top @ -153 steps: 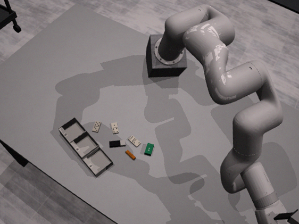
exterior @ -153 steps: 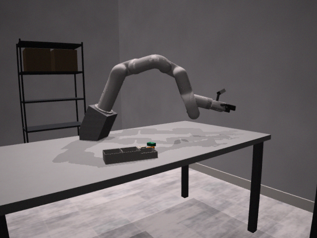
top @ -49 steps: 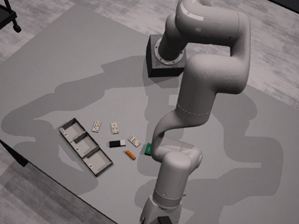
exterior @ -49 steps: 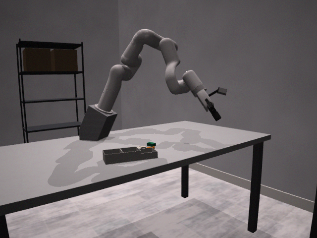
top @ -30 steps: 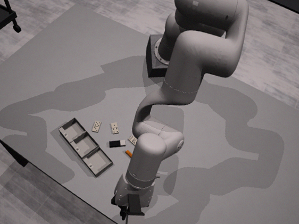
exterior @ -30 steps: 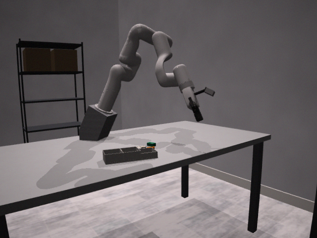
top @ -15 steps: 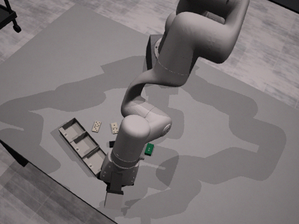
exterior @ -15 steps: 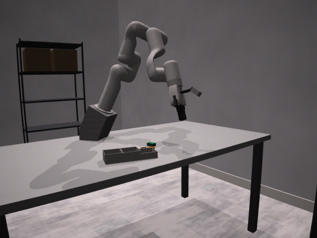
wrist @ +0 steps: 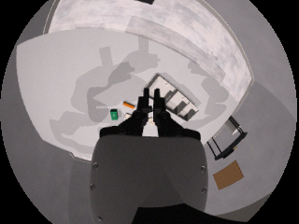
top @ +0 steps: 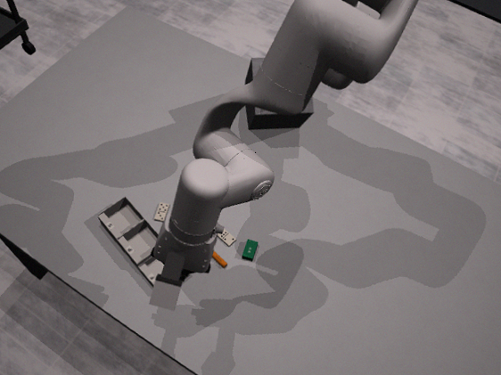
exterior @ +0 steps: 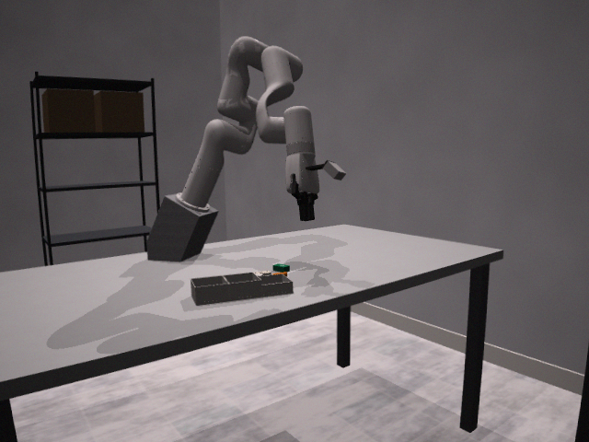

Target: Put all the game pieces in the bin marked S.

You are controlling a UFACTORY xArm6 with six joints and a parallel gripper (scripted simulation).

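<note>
Right now the grey compartment bin is 18 cm to the right of my hand, 18 cm below it and 3 cm behind it. The rest, counted from my hand: orange piece: 20 cm below, 14 cm behind, 2 cm to the right; then green block: 22 cm behind, 20 cm below, 1 cm to the left; then black block: 20 cm below, 14 cm behind, 9 cm to the right.
</note>
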